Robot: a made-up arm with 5 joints. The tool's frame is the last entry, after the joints.
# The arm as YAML. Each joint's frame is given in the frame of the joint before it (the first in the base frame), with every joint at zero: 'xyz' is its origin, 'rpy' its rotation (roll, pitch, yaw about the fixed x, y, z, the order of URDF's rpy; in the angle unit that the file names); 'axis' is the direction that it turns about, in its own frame. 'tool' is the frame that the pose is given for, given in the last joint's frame.
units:
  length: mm
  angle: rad
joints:
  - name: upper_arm
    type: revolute
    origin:
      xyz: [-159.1, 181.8, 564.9]
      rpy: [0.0, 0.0, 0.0]
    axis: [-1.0, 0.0, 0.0]
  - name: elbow
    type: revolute
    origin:
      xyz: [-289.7, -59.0, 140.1]
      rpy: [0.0, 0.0, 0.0]
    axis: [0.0, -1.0, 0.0]
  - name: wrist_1
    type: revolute
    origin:
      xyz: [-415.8, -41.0, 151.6]
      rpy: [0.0, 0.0, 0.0]
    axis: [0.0, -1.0, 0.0]
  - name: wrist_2
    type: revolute
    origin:
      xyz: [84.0, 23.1, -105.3]
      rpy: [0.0, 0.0, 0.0]
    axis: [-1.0, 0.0, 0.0]
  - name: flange
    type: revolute
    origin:
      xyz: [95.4, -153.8, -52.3]
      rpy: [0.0, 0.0, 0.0]
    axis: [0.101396, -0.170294, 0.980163]
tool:
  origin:
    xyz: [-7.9, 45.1, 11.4]
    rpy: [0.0, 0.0, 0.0]
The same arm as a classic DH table. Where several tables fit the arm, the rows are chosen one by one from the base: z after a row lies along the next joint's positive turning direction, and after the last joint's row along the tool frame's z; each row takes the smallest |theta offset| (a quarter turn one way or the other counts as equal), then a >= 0, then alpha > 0; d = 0 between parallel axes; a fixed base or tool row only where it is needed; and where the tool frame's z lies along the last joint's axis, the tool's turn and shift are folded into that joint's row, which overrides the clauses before.
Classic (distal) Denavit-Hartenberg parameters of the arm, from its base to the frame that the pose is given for. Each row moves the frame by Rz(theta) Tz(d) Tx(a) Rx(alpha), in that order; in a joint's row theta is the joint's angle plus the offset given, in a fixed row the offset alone. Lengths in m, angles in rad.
base (fixed): a 0.1818, alpha -1.5708, d 0.5649, theta0 1.5708
upper_arm: a 0.1401, alpha 1.5708, d 0.4488, theta0 -1.5708
elbow: a 0.4426, alpha 0, d 0, theta0 1.2212
wrist_1: a -0.1053, alpha -1.5708, d 0.0769, theta0 -1.2212
wrist_2: a -0.1605, alpha 1.6724, d -0.182, theta0 1.3988
flange: a 0.0163, alpha -0.1995, d -0.2412, theta0 -1.0425
tool (fixed): a 0, alpha 0, d 0.223, theta0 -0.537

